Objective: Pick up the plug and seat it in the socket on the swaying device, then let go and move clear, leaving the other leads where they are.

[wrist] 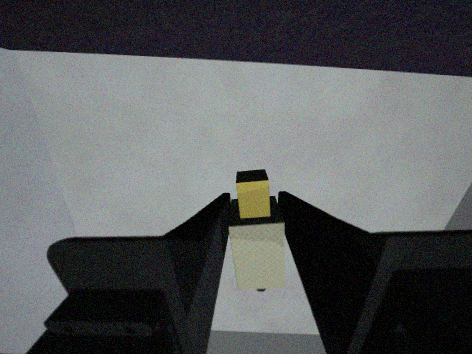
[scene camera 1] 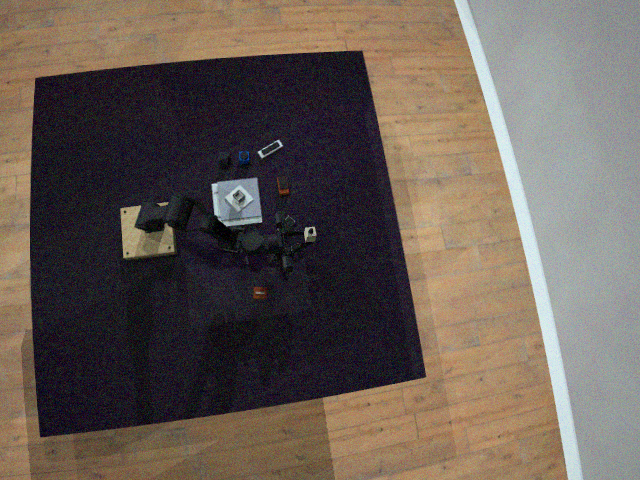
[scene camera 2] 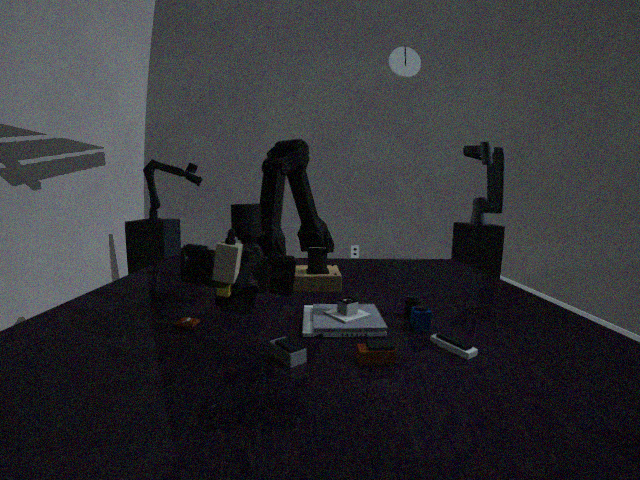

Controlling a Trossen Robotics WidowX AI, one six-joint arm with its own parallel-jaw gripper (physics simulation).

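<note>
The plug [scene camera 1: 310,236] [scene camera 2: 226,263] [wrist: 258,260] has a cream body and a yellow tip. My gripper [scene camera 1: 304,237] [scene camera 2: 227,269] [wrist: 254,198] is shut on it. In scene view 2 the plug is raised above the dark mat, slightly tilted, with its yellow tip pointing down. The device [scene camera 1: 250,186] [scene camera 2: 321,327] is a flat grey-white box. A white diamond-shaped plate on it carries a small grey socket block [scene camera 1: 238,195] [scene camera 2: 347,308]. The plug is apart from the socket, off to the device's side. The device does not show in the wrist view.
Around the device stand a grey block [scene camera 2: 293,357], an orange block [scene camera 1: 283,190] [scene camera 2: 373,356], a white strip [scene camera 1: 261,153] [scene camera 2: 469,353], a blue block [scene camera 1: 244,157] [scene camera 2: 421,319] and a black block [scene camera 1: 224,160]. A flat orange piece [scene camera 1: 260,292] [scene camera 2: 187,322] lies on the gripper's other side.
</note>
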